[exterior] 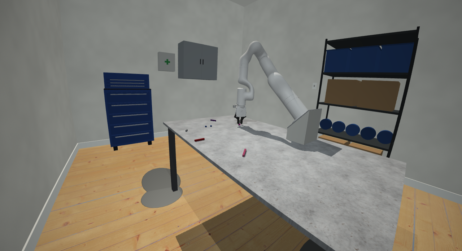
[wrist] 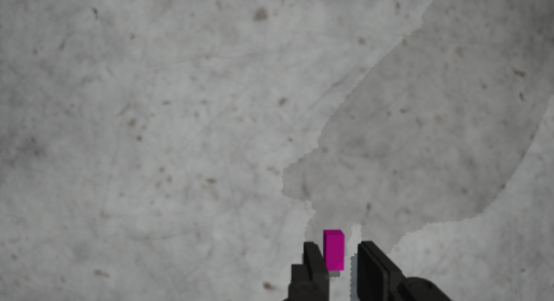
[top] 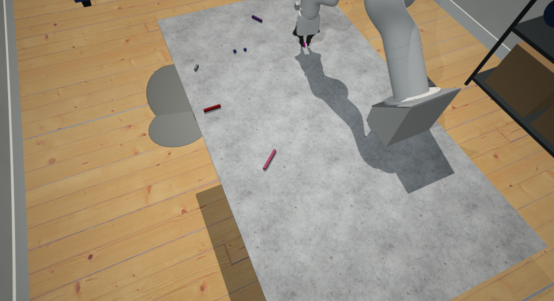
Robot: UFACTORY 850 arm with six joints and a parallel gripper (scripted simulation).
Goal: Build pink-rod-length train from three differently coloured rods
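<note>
Right now my hand is 1 cm to the left of the magenta rod and 3 cm above it. Also, from my hand: grey rod (50 cm ahead, 11 cm to the right, 3 cm below); red rod (54 cm ahead, 13 cm to the left, 3 cm below); purple rod (10 cm ahead, 28 cm to the right, 3 cm below).
</note>
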